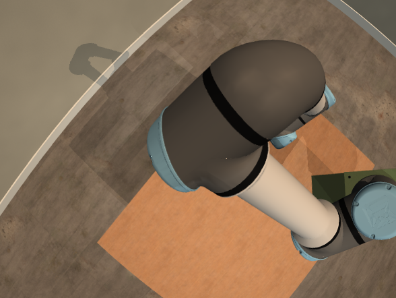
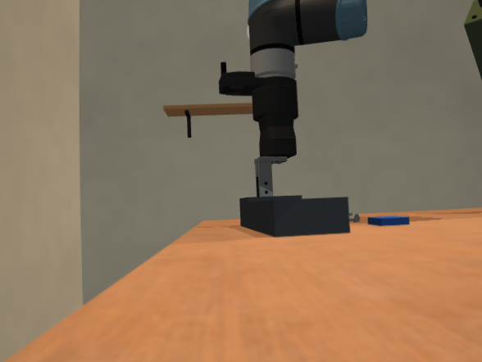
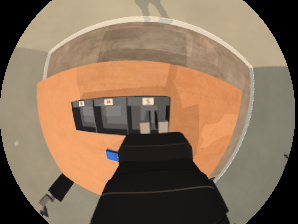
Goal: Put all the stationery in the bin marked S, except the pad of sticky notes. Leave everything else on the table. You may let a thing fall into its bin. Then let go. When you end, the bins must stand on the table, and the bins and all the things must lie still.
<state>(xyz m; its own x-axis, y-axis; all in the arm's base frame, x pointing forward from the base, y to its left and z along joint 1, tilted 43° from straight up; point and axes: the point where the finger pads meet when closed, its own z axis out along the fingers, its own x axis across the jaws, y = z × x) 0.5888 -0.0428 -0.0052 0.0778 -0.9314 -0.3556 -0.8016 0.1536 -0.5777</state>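
Now: the dark bin 90 mm to the left of my hand, 40 mm below it and 10 mm behind it. Also, from my hand: nut 100 mm behind, 60 mm below, 50 mm to the right; black screw 90 mm behind, 60 mm below; white clip-like piece 100 mm behind, 60 mm to the left, 50 mm below.
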